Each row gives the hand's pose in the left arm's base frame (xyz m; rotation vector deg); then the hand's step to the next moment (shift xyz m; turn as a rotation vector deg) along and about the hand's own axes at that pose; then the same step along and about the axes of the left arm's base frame.
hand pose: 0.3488 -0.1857 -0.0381 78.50 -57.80 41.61
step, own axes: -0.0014 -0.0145 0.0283 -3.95 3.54 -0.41
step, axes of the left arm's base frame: 0.0080 -0.0292 -0.0099 -4.77 1.32 -1.95
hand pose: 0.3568 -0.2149 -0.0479 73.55 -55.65 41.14
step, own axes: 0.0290 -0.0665 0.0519 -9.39 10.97 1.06
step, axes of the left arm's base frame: 0.0614 -0.0646 -0.0035 -13.97 1.57 -3.48
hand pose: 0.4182 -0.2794 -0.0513 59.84 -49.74 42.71
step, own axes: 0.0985 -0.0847 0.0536 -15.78 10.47 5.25
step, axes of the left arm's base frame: 0.1050 -0.0671 0.0650 -17.54 -3.24 -8.25
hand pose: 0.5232 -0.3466 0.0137 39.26 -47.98 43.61
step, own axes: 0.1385 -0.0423 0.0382 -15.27 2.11 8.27
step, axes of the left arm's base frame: 0.0812 -0.0099 0.1254 -11.75 -10.01 -8.23
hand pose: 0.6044 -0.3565 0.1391 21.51 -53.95 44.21
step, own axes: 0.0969 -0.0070 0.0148 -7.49 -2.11 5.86
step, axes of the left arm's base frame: 0.0308 0.0276 0.0891 -4.51 -8.12 -2.93
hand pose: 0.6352 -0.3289 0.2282 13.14 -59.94 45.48
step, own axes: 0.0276 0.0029 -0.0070 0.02 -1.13 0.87
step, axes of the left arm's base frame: 0.0099 0.0188 0.0191 0.18 -1.24 0.67
